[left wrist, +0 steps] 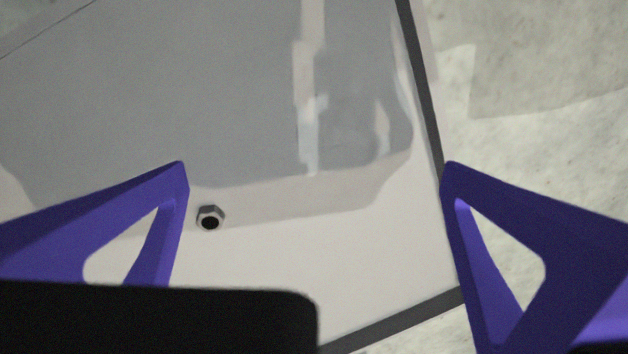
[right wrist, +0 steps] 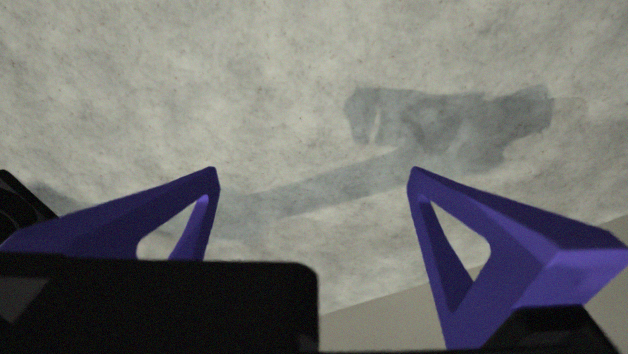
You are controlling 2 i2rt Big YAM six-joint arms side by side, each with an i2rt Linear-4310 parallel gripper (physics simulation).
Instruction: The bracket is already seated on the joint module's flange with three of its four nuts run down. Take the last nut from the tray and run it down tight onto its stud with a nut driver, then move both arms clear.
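Frame: origin at the left arm's base, x right, y ahead, z up, level; centimetres.
Where they show: left gripper, between the fingertips: point(left wrist: 314, 175); right gripper, between the fingertips: point(right wrist: 313, 177); right arm's base, origin of its link: point(right wrist: 19, 199).
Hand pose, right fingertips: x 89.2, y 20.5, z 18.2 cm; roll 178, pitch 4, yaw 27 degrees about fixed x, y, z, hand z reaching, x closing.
Things, the pixels of their centre, and the offset from my right fingertips. Level surfaces: height alone.
- small grey hex nut, middle of its body: point(left wrist: 210, 218) dx -67.0, dy +8.1, dz -17.5 cm
- pale tray, middle of its body: point(left wrist: 42, 340) dx -64.5, dy +19.3, dz -17.4 cm
- mottled table, height of its surface: dz -18.2 cm
A small grey hex nut point(left wrist: 210, 218) lies flat on the pale tray point(left wrist: 380, 250) in the left wrist view, beside the tip of the left-hand finger and well off the middle of the gap. My left gripper point(left wrist: 314, 175) is open and empty above the tray, its purple fingers wide apart. My right gripper point(right wrist: 313, 177) is open and empty above the table top. The bracket, the joint module and the nut driver do not show in either view.
The tray's dark rim runs down the right and across the bottom of the left wrist view, with the mottled table point(left wrist: 565, 145) point(right wrist: 200, 75) beyond. Arm shadows lie on tray and table. A black object point(right wrist: 17, 205) shows at the left edge of the right wrist view.
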